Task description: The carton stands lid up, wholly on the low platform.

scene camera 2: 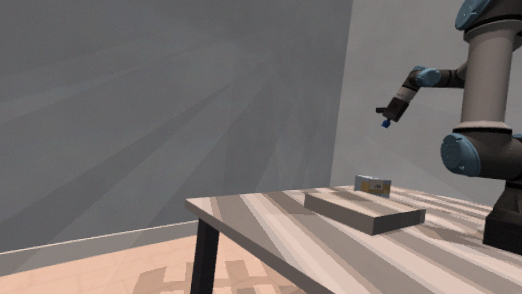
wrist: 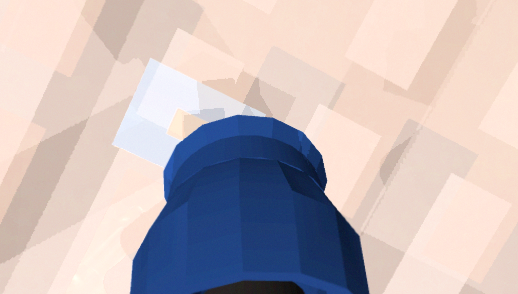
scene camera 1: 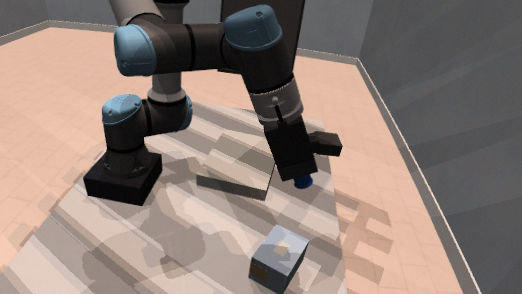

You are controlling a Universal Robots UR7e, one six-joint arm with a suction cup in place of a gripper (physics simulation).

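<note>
The carton is a blue-grey box on the table, apart from the platform. Its upper face bears a small cream square; one side shows a brown patch, another orange patches and a pale label with dark marks. I cannot tell which face is the lid. The low platform is a flat grey-beige slab with nothing standing on it; it does not show in the wrist view. My gripper, a blue suction cup, is open and empty, tilted, high above the table. In the wrist view it hides part of the carton.
The striped-looking table carries the arm's black base beside the platform. The table's right edge runs near the carton in scene camera 1. A dark upright panel stands behind the arm, and grey walls surround the floor.
</note>
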